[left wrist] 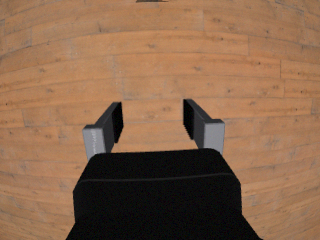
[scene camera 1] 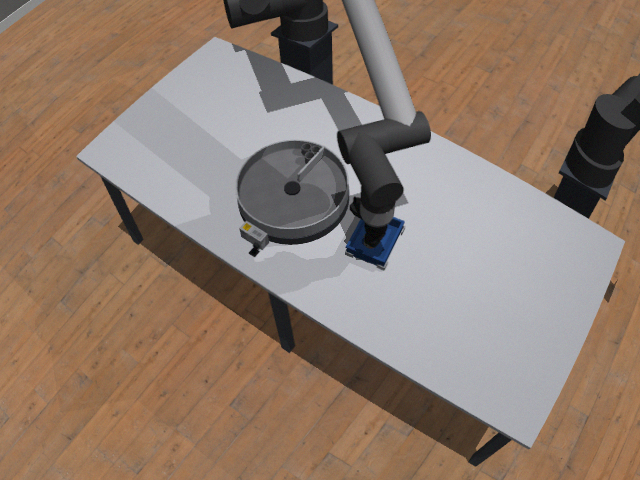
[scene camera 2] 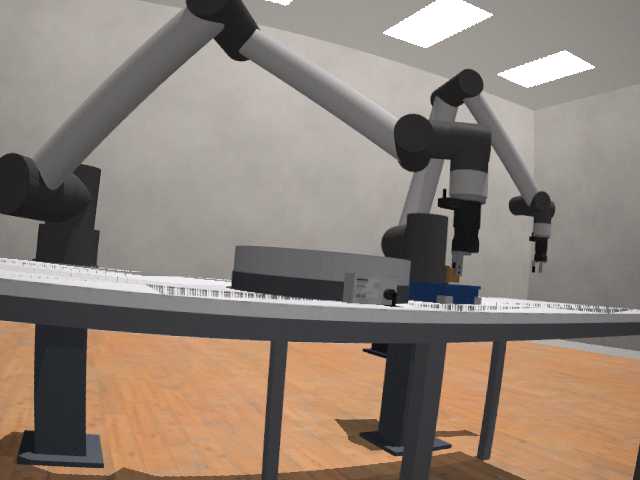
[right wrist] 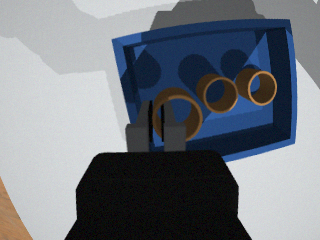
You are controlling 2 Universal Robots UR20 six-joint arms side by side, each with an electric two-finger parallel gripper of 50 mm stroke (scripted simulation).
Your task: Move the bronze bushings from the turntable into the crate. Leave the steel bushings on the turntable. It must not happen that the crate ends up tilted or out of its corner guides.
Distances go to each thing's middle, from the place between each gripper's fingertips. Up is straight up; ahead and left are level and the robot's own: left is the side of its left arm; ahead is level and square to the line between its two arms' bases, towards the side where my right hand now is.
Labels:
My right hand (scene camera 2: pixel 456 275) is 60 mm past the blue crate (scene camera 1: pixel 355 246), 10 mm to the left of it and 70 mm above it.

